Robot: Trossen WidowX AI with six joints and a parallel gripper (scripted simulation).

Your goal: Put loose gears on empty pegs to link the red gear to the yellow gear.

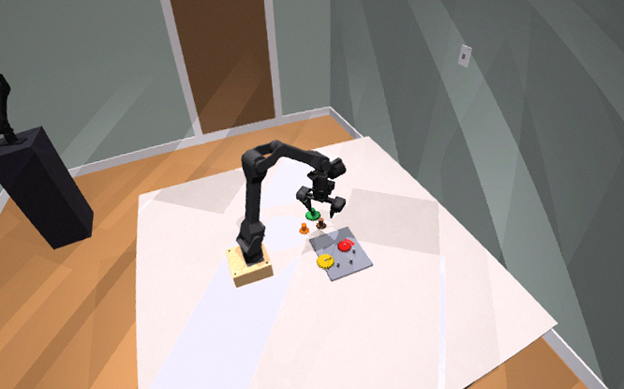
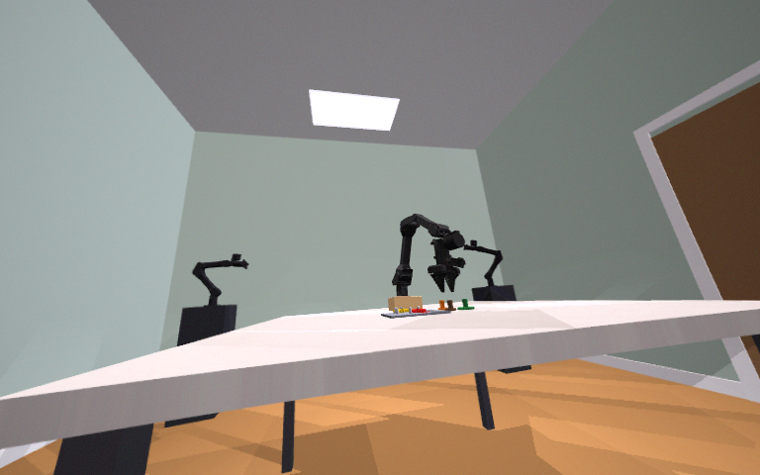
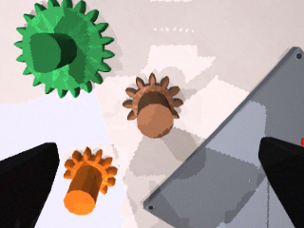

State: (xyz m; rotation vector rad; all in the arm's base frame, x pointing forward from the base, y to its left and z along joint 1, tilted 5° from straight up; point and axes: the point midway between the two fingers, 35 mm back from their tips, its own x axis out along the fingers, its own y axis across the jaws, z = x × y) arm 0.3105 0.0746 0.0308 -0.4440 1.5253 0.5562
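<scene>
The brown gear lies 50 mm below my gripper tip. Also, from my gripper tip: red gear: 140 mm to the right, 50 mm below, 20 mm ahead; green gear: 70 mm to the left, 50 mm below; small orange gear: 70 mm behind, 50 mm below, 10 mm to the left.
</scene>
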